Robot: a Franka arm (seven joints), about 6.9 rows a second.
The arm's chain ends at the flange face. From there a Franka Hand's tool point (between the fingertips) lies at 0.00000 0.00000 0.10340 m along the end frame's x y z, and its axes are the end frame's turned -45 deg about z.
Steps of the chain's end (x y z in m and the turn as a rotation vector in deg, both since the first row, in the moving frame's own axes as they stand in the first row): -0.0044, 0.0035, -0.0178, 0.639, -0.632, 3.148; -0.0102, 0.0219, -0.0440, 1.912, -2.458, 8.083; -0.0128, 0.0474, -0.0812, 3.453, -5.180, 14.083; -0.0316, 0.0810, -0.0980, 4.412, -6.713, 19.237; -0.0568, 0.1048, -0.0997, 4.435, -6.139, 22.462; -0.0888, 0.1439, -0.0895, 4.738, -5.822, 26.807
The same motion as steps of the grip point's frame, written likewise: -0.0055, -0.0023, -0.0178, 0.899, 0.005, 3.148; -0.0230, 0.0027, -0.0442, 3.090, -0.386, 8.083; -0.0434, 0.0133, -0.0818, 6.104, -1.221, 14.083; -0.0801, 0.0206, -0.0990, 7.867, -1.627, 19.237; -0.1138, 0.0204, -0.1006, 7.477, -1.205, 22.462; -0.1628, 0.0257, -0.0904, 7.467, -0.767, 26.807
